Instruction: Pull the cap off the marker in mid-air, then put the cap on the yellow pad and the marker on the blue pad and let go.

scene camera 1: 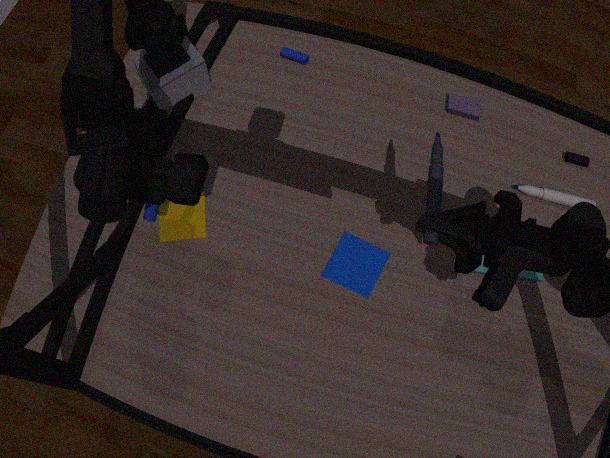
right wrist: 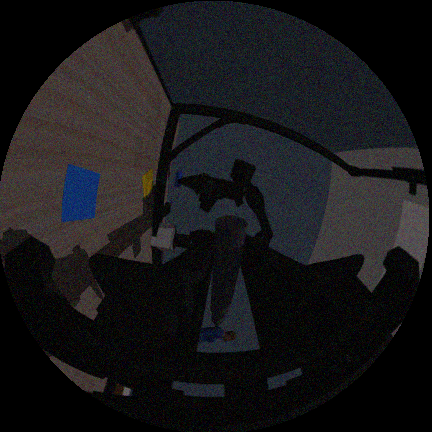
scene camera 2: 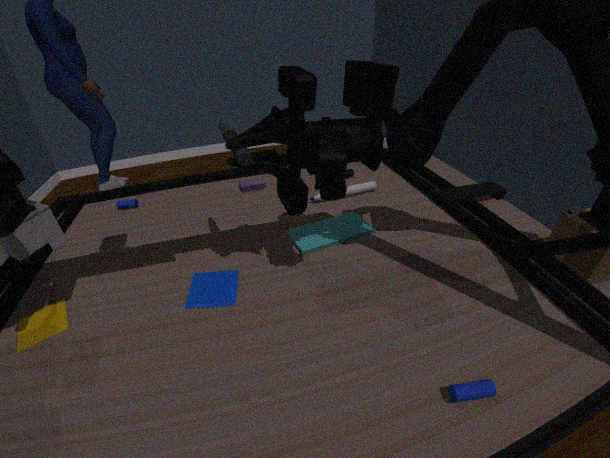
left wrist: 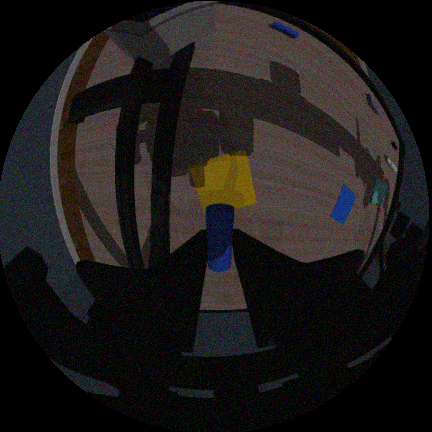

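Where they show: left gripper, fingertip midpoint: (scene camera 1: 154,201) (right wrist: 177,179) (left wrist: 219,234); right gripper, fingertip midpoint: (scene camera 1: 417,222) (right wrist: 225,237) (scene camera 2: 226,154); left arm's base, origin of the base link: (scene camera 1: 166,58) (right wrist: 174,239); right arm's base, origin of the base link: (scene camera 2: 604,223).
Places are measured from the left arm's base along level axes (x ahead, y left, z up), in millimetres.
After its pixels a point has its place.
Observation:
My left gripper (scene camera 1: 153,205) {x 233, y -134, z 9 mm} (left wrist: 219,234) {x 233, y -134, z 9 mm} is shut on the blue cap (scene camera 1: 150,213) {x 251, y -147, z 18 mm} (left wrist: 220,225) {x 224, y -125, z 18 mm} (right wrist: 178,178), above the table beside the yellow pad (scene camera 1: 182,227) {x 248, y -118, z -87 mm} (scene camera 2: 44,327) {x 244, y -113, z -87 mm} (left wrist: 241,180) {x 245, y -90, z -87 mm} (right wrist: 147,184) {x 230, y -105, z -87 mm}. The left gripper does not show in scene camera 2. My right gripper (scene camera 1: 429,229) {x 487, y 104, z 118 mm} (scene camera 2: 235,149) {x 487, y 104, z 118 mm} (right wrist: 225,237) {x 487, y 104, z 118 mm} is shut on the dark grey, uncapped marker (scene camera 1: 435,175) {x 457, y 153, z 133 mm} (scene camera 2: 227,129) {x 457, y 153, z 133 mm} (right wrist: 226,285) {x 489, y 138, z 121 mm} and holds it in the air, its tip pointing up in the scene camera 1 picture. The blue pad (scene camera 1: 356,265) {x 446, y 64, z -87 mm} (scene camera 2: 212,290) {x 446, y 61, z -87 mm} (left wrist: 343,204) {x 440, y 63, z -87 mm} (right wrist: 80,192) {x 447, y 64, z -87 mm} lies flat with its whole top showing.
A teal pad (scene camera 1: 531,275) {x 629, y 284, z -80 mm} (scene camera 2: 330,234) {x 575, y 252, z -80 mm} lies below the right gripper. A white marker (scene camera 1: 555,196) {x 556, y 410, z -67 mm} (scene camera 2: 361,188) {x 592, y 438, z -71 mm}, a purple block (scene camera 1: 464,106) {x 333, y 385, z -73 mm} (scene camera 2: 252,185) {x 339, y 374, z -74 mm}, a black cylinder (scene camera 1: 576,159) {x 531, y 506, z -69 mm} and loose blue cylinders (scene camera 1: 294,55) (scene camera 2: 472,390) lie on the table. Dark frame bars (scene camera 1: 100,295) {x 274, y -288, z -67 mm} run near the left gripper.

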